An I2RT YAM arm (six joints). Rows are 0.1 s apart.
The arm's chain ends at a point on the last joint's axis. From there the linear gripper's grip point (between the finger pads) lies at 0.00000 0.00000 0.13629 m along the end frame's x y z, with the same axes.
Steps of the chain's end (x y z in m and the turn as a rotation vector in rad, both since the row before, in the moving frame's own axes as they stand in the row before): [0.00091, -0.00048, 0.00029, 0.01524, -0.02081, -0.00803]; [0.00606, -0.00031, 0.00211, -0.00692, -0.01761, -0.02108]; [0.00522, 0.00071, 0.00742, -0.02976, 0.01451, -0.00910]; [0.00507, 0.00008, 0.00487, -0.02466, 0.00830, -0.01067]
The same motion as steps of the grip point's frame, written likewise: [-0.00193, -0.00255, 0.00024, 0.01524, -0.02081, -0.00803]; [0.00367, 0.00066, 0.00209, -0.00692, -0.01761, -0.02108]; [0.00722, 0.00476, 0.00735, -0.02976, 0.01451, -0.00910]; [0.00622, 0.00343, 0.00482, -0.02466, 0.00830, -0.01067]
